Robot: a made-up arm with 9 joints. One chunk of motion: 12 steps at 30 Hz.
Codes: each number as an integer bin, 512 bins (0 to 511) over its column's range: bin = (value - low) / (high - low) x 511, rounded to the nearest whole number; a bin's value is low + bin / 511 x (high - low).
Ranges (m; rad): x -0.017..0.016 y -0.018..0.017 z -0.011..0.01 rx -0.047..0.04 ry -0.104..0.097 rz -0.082..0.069
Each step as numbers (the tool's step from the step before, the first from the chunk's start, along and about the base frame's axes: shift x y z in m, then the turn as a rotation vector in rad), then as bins.
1 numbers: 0.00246 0.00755 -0.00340 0.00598 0.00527 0.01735
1 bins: 301 373 185 311 278 336
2 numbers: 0.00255 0.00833 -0.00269 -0.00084 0.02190 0.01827
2 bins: 303 384 202 271 320 339
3 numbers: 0.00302 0.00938 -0.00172 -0.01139 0.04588 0.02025
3 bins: 310 400 226 209 381 346
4 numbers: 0.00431 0.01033 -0.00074 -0.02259 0.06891 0.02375
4 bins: 330 414 250 143 440 358
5 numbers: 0.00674 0.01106 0.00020 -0.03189 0.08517 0.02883
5 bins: 368 424 273 89 481 375
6 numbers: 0.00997 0.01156 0.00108 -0.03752 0.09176 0.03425
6 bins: 418 432 294 56 498 393
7 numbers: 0.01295 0.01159 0.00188 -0.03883 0.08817 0.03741
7 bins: 464 432 313 48 489 404
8 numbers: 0.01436 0.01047 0.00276 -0.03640 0.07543 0.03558
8 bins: 486 416 335 62 456 398
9 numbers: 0.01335 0.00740 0.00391 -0.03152 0.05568 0.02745
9 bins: 470 371 363 91 406 370
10 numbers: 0.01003 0.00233 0.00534 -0.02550 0.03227 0.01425
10 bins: 419 297 398 126 346 326
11 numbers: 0.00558 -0.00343 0.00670 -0.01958 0.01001 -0.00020
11 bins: 350 213 431 161 290 277
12 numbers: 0.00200 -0.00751 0.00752 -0.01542 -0.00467 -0.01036
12 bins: 294 153 451 185 253 242
